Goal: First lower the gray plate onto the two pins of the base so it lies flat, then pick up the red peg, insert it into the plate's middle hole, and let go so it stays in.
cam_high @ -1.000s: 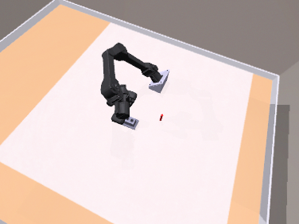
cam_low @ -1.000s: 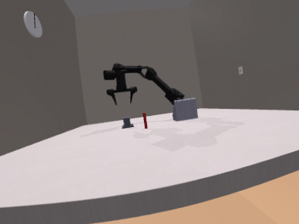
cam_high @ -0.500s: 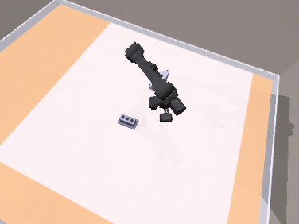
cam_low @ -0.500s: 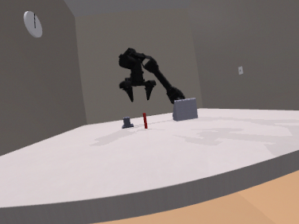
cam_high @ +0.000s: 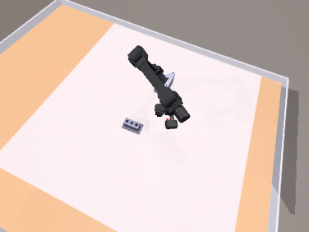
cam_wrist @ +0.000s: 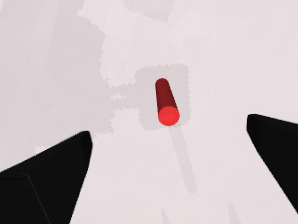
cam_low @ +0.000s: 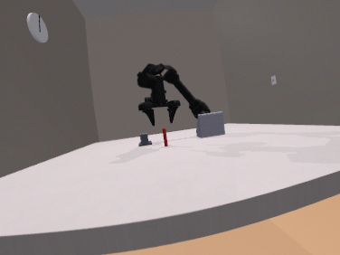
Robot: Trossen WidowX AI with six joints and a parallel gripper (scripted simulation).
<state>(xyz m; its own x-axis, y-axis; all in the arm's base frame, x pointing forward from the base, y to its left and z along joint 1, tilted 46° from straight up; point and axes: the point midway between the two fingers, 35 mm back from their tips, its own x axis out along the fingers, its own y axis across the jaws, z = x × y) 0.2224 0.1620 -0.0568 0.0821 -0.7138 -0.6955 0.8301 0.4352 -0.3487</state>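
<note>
My gripper tip is now 6 cm above the red peg. Also, from my gripper tip: gray plate 12 cm ahead, 17 cm to the right, 5 cm below; gray base 12 cm ahead, 17 cm to the right, 9 cm below.
</note>
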